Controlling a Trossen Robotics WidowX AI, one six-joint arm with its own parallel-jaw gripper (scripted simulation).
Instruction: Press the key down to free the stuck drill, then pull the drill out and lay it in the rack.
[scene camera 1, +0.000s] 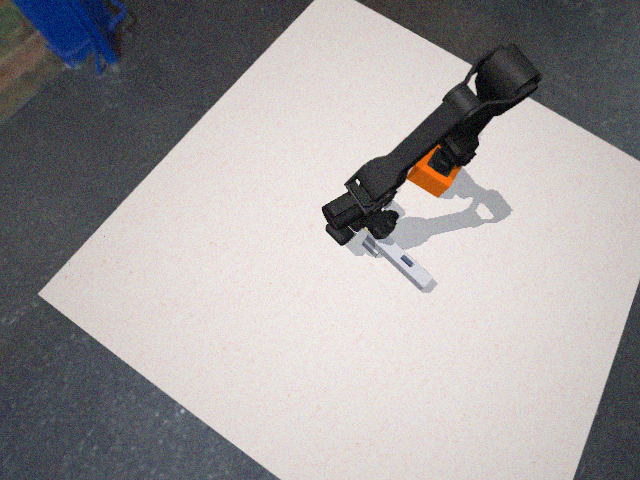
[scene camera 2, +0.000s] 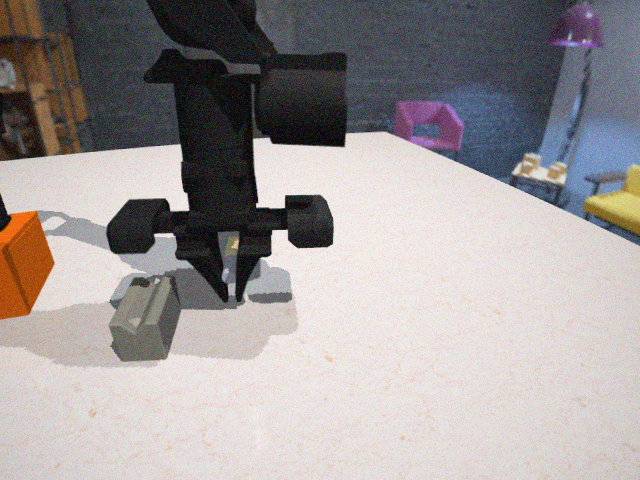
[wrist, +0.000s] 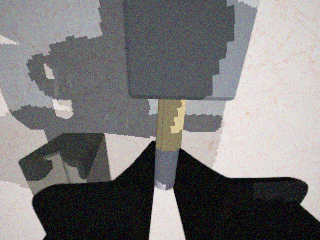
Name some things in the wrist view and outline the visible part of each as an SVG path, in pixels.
The gripper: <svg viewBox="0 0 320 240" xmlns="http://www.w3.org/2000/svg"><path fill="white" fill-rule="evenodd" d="M179 149L173 190L183 225L182 229L185 240L320 240L320 221L300 205L309 190L307 183L303 180L292 177L230 178L212 170L182 148ZM156 141L151 141L138 158L112 181L78 184L60 183L50 185L41 191L39 190L31 202L46 234L43 240L149 240L155 186Z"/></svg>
A drill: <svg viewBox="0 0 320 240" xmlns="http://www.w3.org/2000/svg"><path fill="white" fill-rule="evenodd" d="M158 99L154 184L161 190L169 190L175 183L178 154L182 142L186 100Z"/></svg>
